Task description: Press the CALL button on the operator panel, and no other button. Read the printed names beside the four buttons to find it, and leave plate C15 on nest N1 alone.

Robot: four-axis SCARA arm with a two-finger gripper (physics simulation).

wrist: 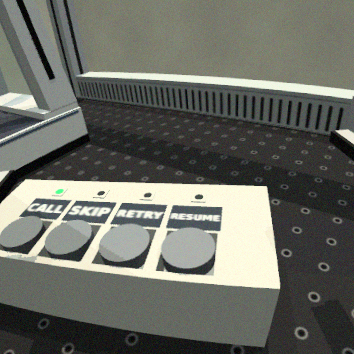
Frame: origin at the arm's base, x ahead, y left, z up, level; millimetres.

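Seen in the pictures: gripper, fingertip midpoint: (171, 135).
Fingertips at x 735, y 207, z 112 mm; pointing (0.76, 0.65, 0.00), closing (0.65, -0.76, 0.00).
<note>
Pixels of each thing's top centre, then the offset from my fingertips to it. "spot": a spot on its surface instead. Level surfaces: height alone.
- operator panel at a spot on its surface: (247, 240) spot: dx +3, dy -34, dz -47 mm
- CALL button at a spot on its surface: (21, 233) spot: dx -54, dy +64, dz -44 mm
- CALL label at a spot on its surface: (45, 208) spot: dx -33, dy +76, dz -47 mm
- small lamp at its top centre: (58, 190) dx -18, dy +84, dz -46 mm
- SKIP button at a spot on its surface: (68, 237) spot: dx -41, dy +39, dz -44 mm
- RETRY button at a spot on its surface: (124, 243) spot: dx -29, dy +12, dz -44 mm
- RESUME button at a spot on its surface: (188, 248) spot: dx -16, dy -15, dz -44 mm
- long slotted rail at a spot on its surface: (215, 102) spot: dx +269, dy +128, dz -81 mm
- dark floor at its surface level: dz -100 mm
The operator panel (247, 240) is a cream box with four round grey buttons, their names printed behind them. The CALL button (21, 233) is leftmost, beside the CALL label (45, 208). A small lamp (59, 192) behind that label is lit green. To the right stand the SKIP button (68, 237), RETRY button (124, 243) and RESUME button (188, 248); the lamps behind their labels are dark. My gripper (171, 135) is open and empty, its fingers partly showing at the left and right edges of the view. Plate C15 and nest N1 do not show.
A grey machine frame (45, 132) with an upright post stands at the upper left. A long slotted rail (215, 102) runs across the back before a plain wall. The dark floor (305, 200) carries rows of ringed holes.
</note>
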